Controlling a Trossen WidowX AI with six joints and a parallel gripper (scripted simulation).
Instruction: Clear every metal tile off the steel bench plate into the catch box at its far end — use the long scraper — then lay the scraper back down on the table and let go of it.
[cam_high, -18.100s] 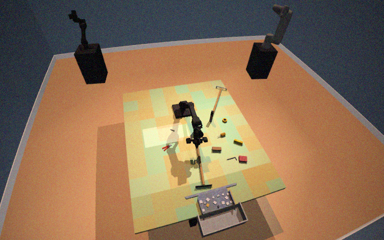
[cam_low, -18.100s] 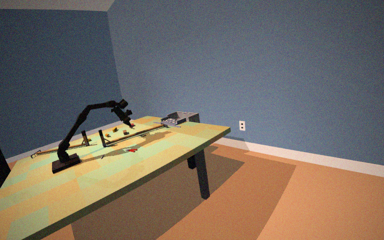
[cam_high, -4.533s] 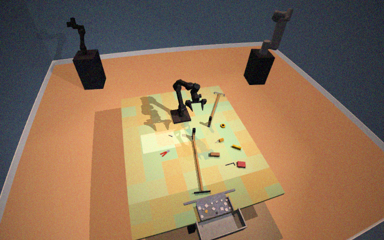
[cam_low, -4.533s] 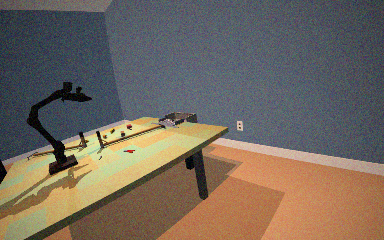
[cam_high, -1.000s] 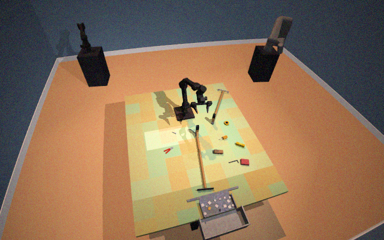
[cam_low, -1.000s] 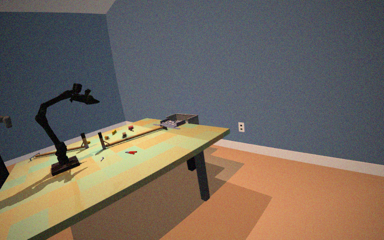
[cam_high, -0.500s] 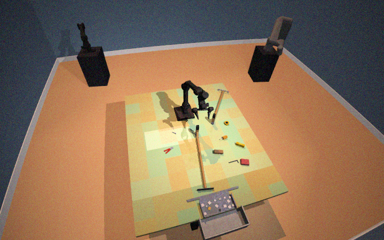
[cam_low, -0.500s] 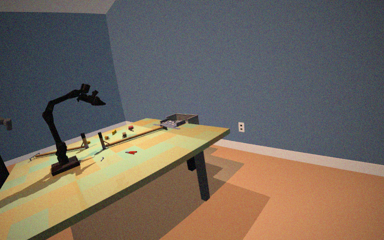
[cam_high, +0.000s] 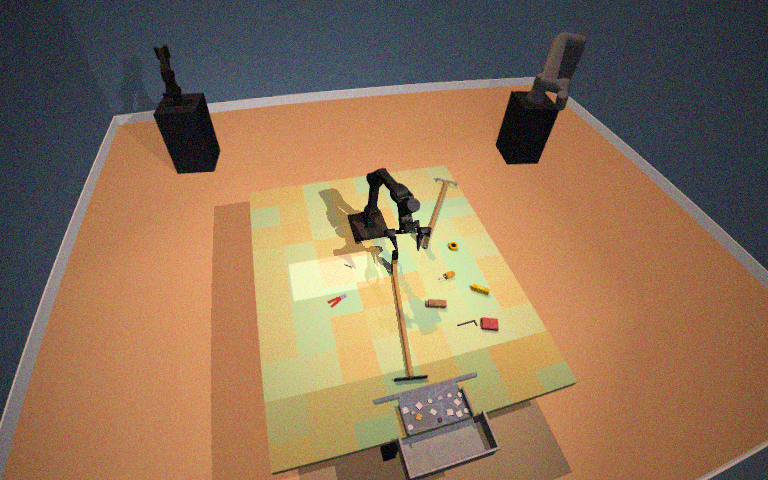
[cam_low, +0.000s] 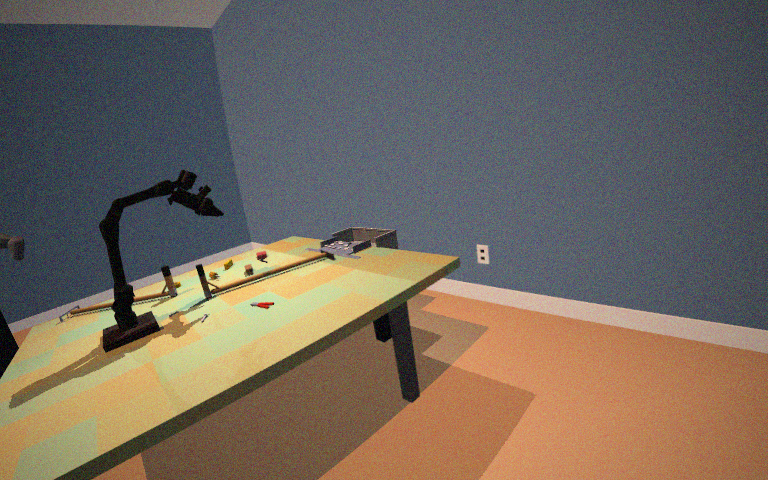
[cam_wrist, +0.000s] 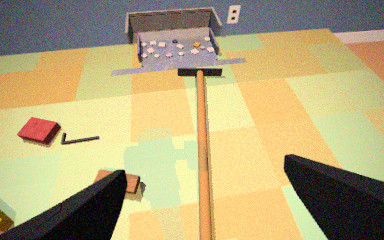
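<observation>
Now: the long scraper 25 cm below my gripper tip, 14 cm ahead of it and 3 cm to the right of it. Round my gripper tip: orange screwdriver: 30 cm below, 25 cm to the left, 7 cm behind; then hex key: 31 cm below, 30 cm to the left, 20 cm ahead; then brown block: 30 cm below, 16 cm to the left, 9 cm ahead.
</observation>
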